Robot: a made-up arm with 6 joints. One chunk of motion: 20 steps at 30 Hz.
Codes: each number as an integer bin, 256 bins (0 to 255) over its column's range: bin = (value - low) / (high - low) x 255, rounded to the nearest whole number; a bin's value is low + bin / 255 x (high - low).
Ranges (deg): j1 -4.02..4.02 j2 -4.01..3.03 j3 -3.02..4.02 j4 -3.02..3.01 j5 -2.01..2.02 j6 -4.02..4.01
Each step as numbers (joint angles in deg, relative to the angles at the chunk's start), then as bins.
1 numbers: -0.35 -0.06 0.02 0.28 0.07 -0.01
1 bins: 116 143 110 140 132 127
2 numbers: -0.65 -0.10 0.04 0.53 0.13 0.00
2 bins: 107 142 111 150 135 128
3 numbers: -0.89 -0.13 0.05 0.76 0.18 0.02
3 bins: 99 141 111 160 139 128
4 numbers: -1.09 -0.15 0.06 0.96 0.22 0.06
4 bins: 93 140 112 168 141 130
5 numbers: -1.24 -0.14 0.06 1.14 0.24 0.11
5 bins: 88 140 112 176 142 131
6 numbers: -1.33 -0.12 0.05 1.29 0.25 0.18
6 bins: 85 141 111 182 143 133
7 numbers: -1.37 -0.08 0.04 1.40 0.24 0.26
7 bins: 84 142 111 187 142 136
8 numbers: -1.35 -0.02 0.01 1.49 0.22 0.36
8 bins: 85 145 110 191 141 139
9 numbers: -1.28 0.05 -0.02 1.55 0.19 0.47
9 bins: 87 147 109 193 139 143
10 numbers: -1.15 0.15 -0.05 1.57 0.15 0.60
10 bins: 91 151 108 194 137 147
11 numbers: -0.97 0.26 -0.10 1.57 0.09 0.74
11 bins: 97 155 106 194 133 151
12 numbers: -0.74 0.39 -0.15 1.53 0.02 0.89
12 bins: 104 159 104 192 128 156
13 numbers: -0.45 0.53 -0.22 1.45 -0.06 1.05
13 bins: 113 164 101 189 123 161
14 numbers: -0.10 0.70 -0.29 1.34 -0.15 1.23
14 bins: 124 171 99 184 118 167
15 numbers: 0.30 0.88 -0.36 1.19 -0.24 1.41
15 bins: 137 177 96 178 112 172
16 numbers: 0.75 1.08 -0.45 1.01 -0.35 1.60
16 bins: 151 184 93 170 105 178
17 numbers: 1.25 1.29 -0.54 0.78 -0.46 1.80
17 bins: 167 192 90 161 98 185
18 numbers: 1.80 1.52 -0.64 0.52 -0.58 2.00
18 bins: 185 200 86 150 90 191
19 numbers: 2.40 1.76 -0.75 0.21 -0.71 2.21
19 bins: 204 209 82 137 82 198
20 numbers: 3.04 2.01 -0.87 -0.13 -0.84 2.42
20 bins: 224 218 78 122 74 205
